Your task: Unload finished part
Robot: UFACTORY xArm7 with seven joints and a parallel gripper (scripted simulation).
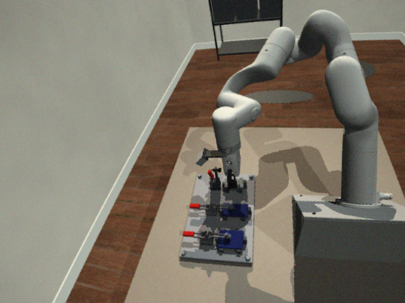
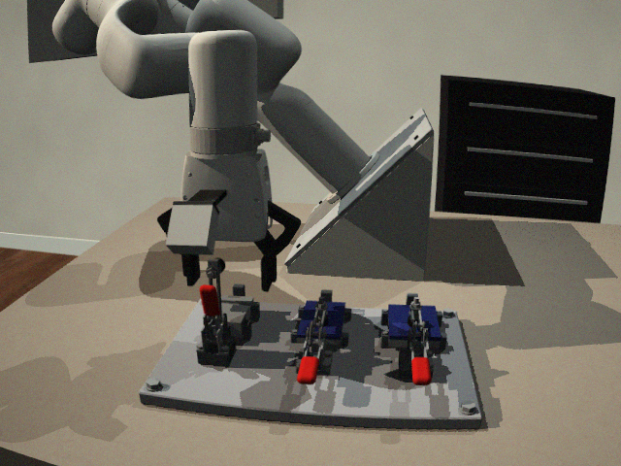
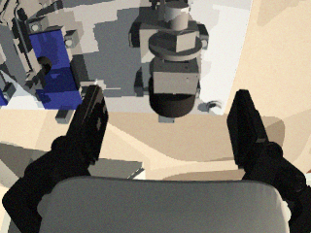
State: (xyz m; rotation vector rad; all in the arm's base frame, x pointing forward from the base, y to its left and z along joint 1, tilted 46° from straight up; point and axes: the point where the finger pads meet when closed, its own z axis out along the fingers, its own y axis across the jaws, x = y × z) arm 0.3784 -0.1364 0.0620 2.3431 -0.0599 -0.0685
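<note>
My hand is 5 cm above the grey finished part and 1 cm past it. The rest, counted from my hand: grey fixture plate: 11 cm to the left, 7 cm below, 5 cm ahead; blue blank: 11 cm to the left, 6 cm below, 1 cm behind.
</note>
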